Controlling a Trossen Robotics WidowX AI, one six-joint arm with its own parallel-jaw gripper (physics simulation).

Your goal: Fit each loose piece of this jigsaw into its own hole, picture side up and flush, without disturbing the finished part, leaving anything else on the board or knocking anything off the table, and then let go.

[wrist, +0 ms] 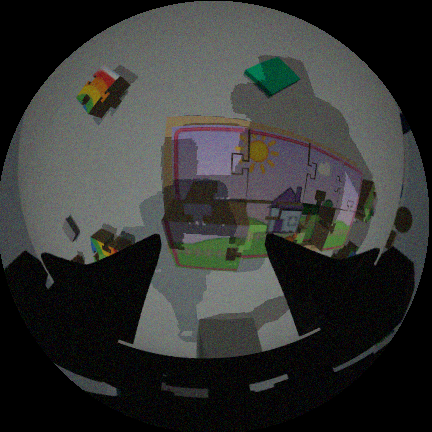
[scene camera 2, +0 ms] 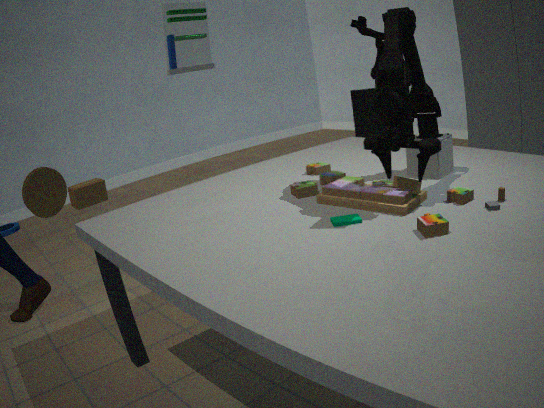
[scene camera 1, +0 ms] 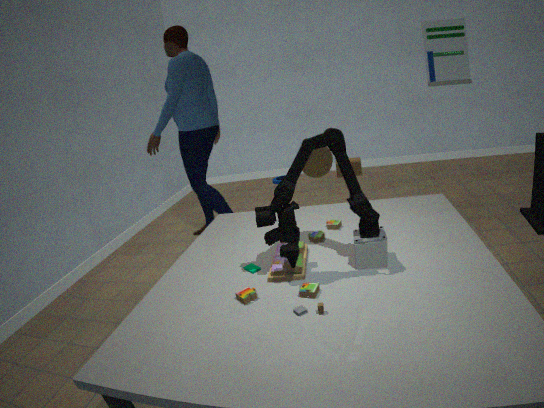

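The jigsaw board (scene camera 1: 287,278) (scene camera 2: 367,206) (wrist: 207,121) has a light wooden rim and a purple-sky picture. One fence-and-grass piece (scene camera 2: 407,185) (wrist: 210,254) at its lower left in the wrist view is tilted, its inner edge raised and brown side showing. A dark brown hole (wrist: 320,227) shows toward the right of the lower row. A green-topped loose piece (scene camera 2: 304,188) (wrist: 369,200) lies off the board's right end in the wrist view. A blue-and-green loose piece (scene camera 1: 316,236) (scene camera 2: 332,176) lies near it. My gripper (scene camera 1: 292,259) (scene camera 2: 405,179) (wrist: 213,239) is open and empty, low over the tilted piece.
Two rainbow-coloured pieces (scene camera 1: 246,295) (scene camera 2: 460,195) (wrist: 102,93), a green tile (scene camera 1: 252,268) (scene camera 2: 346,220) (wrist: 272,76), a grey tile (scene camera 1: 300,311) (scene camera 2: 492,205) and a small brown block (scene camera 1: 320,308) (scene camera 2: 501,194) lie around the board. Another colourful piece (scene camera 1: 333,224) (scene camera 2: 318,168) lies farther off.
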